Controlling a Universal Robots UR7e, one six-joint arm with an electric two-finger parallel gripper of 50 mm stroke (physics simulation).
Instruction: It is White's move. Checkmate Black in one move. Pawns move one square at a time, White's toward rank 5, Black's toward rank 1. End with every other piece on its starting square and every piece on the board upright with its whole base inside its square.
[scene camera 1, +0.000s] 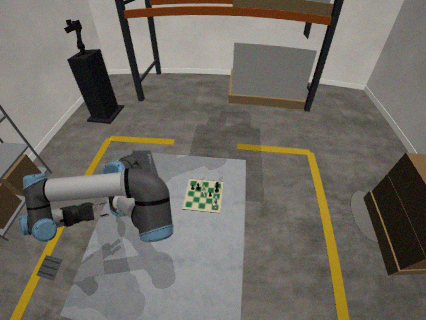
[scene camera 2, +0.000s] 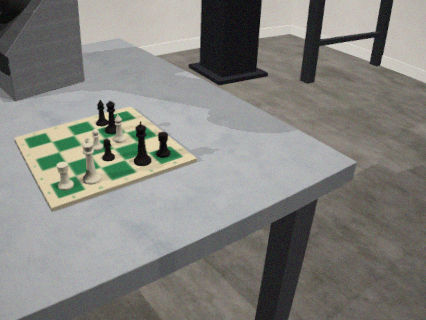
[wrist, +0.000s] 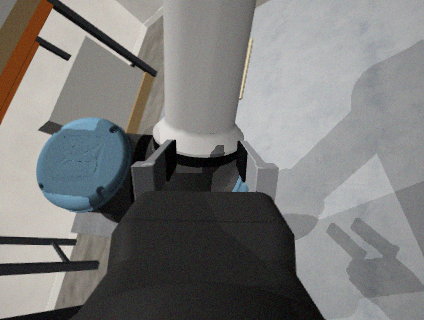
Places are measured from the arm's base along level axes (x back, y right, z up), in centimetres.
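Pixels of known places: gripper, fingertip midpoint: (scene camera 1: 106, 208) (wrist: 206, 152).
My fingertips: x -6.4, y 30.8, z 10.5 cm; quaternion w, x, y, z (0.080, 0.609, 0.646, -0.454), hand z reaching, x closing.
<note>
For each thing: its top centre in the pictures, then the offset to it from my fingertips. Level surfaces: height alone.
- chessboard, top centre: (scene camera 2: 98, 147) (scene camera 1: 203, 194) dx -35.7, dy -34.2, dz -28.8 cm
- white rook, top centre: (scene camera 2: 62, 164) dx -43.5, dy -27.0, dz -25.5 cm
- tall crowned white piece, top centre: (scene camera 2: 86, 138) dx -43.7, dy -30.7, dz -22.5 cm
- white pawn, top centre: (scene camera 2: 95, 129) dx -35.8, dy -34.0, dz -25.7 cm
- white bishop, top centre: (scene camera 2: 117, 114) dx -35.1, dy -38.0, dz -24.5 cm
- black pawn, top centre: (scene camera 2: 106, 139) dx -39.6, dy -34.6, dz -25.7 cm
- tall black king, top centre: (scene camera 2: 140, 121) dx -42.9, dy -38.6, dz -22.5 cm
- black rook, top centre: (scene camera 2: 162, 134) dx -42.4, dy -42.2, dz -25.5 cm
- black bishop, top centre: (scene camera 2: 100, 99) dx -28.2, dy -37.4, dz -24.5 cm
- crowned black piece, top centre: (scene camera 2: 110, 100) dx -31.6, dy -38.1, dz -23.5 cm
- table, surface height: dz -29.4 cm
The chessboard (scene camera 1: 195, 199) (scene camera 2: 57, 202) lies on the table; its cream edge (wrist: 246, 70) shows in the wrist view. In scene camera 2, a white rook (scene camera 2: 64, 176) and a tall crowned white piece (scene camera 2: 90, 167) stand at the near left. A white pawn (scene camera 2: 96, 140) and a white bishop (scene camera 2: 119, 131) stand mid-board. A black pawn (scene camera 2: 107, 151), tall black king (scene camera 2: 142, 147) and black rook (scene camera 2: 163, 146) stand toward the right. A black bishop (scene camera 2: 101, 115) and crowned black piece (scene camera 2: 111, 120) stand at the back. All are upright. My gripper (scene camera 1: 104, 209) (wrist: 206, 152) is open and empty, left of the board.
The arm's dark elbow (scene camera 1: 150, 200) is between gripper and board in scene camera 1. The grey robot base block (scene camera 2: 45, 55) stands behind the board. The table (scene camera 1: 200, 265) (scene camera 2: 225, 185) has its edge to the board's right. A black pedestal (scene camera 1: 93, 82) and shelf rack (scene camera 1: 131, 55) stand beyond.
</note>
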